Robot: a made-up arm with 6 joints. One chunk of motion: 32 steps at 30 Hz.
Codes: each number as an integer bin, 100 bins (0 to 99) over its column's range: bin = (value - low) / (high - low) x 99, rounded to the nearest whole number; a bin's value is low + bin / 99 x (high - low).
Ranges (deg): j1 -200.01..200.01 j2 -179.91..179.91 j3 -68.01..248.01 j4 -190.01..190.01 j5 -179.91..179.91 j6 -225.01..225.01
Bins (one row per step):
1: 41 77 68 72 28 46
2: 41 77 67 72 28 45
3: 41 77 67 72 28 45
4: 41 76 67 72 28 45
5: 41 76 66 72 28 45
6: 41 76 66 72 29 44
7: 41 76 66 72 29 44
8: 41 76 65 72 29 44
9: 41 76 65 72 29 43
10: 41 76 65 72 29 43
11: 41 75 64 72 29 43
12: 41 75 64 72 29 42
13: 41 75 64 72 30 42
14: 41 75 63 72 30 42
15: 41 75 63 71 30 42
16: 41 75 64 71 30 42
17: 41 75 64 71 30 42
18: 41 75 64 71 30 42
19: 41 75 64 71 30 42
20: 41 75 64 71 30 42
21: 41 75 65 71 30 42
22: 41 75 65 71 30 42
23: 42 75 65 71 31 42
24: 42 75 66 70 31 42
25: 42 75 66 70 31 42
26: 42 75 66 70 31 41
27: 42 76 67 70 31 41
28: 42 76 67 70 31 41
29: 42 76 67 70 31 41
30: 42 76 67 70 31 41
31: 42 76 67 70 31 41
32: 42 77 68 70 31 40
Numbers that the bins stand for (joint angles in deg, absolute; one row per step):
1: -34.35 99.95 149.05 86.37 -78.14 -15.91
2: -34.35 99.95 145.86 86.37 -78.14 -20.46
3: -34.35 99.95 145.86 86.37 -78.14 -20.46
4: -34.35 96.32 145.86 86.37 -78.14 -20.46
5: -34.35 96.32 142.67 86.37 -78.14 -20.46
6: -34.35 96.32 142.67 86.37 -74.51 -25.00
7: -34.35 96.32 142.67 86.37 -74.51 -25.00
8: -34.35 96.32 139.48 86.37 -74.51 -25.00
9: -34.35 96.32 139.48 86.37 -74.51 -29.55
10: -34.35 96.32 139.48 86.37 -74.51 -29.55
11: -34.35 92.68 136.29 86.37 -74.51 -29.55
12: -34.35 92.68 136.29 86.37 -74.51 -34.09
13: -34.35 92.68 136.29 86.37 -70.87 -34.09
14: -34.35 92.68 133.09 86.37 -70.87 -34.09
15: -34.35 92.68 133.09 82.53 -70.87 -34.09
16: -34.35 92.68 136.29 82.53 -70.87 -34.09
17: -34.35 92.68 136.29 82.53 -70.87 -34.09
18: -34.35 92.68 136.29 82.53 -70.87 -34.09
19: -34.35 92.68 136.29 82.53 -70.87 -34.09
20: -34.35 92.68 136.29 82.53 -70.87 -34.09
21: -34.35 92.68 139.48 82.53 -70.87 -34.09
22: -34.35 92.68 139.48 82.53 -70.87 -34.09
23: -30.30 92.68 139.48 82.53 -67.24 -34.09
24: -30.30 92.68 142.67 78.69 -67.24 -34.09
25: -30.30 92.68 142.67 78.69 -67.24 -34.09
26: -30.30 92.68 142.67 78.69 -67.24 -38.64
27: -30.30 96.32 145.86 78.69 -67.24 -38.64
28: -30.30 96.32 145.86 78.69 -67.24 -38.64
29: -30.30 96.32 145.86 78.69 -67.24 -38.64
30: -30.30 96.32 145.86 78.69 -67.24 -38.64
31: -30.30 96.32 145.86 78.69 -67.24 -38.64
32: -30.30 99.95 149.05 78.69 -67.24 -43.18

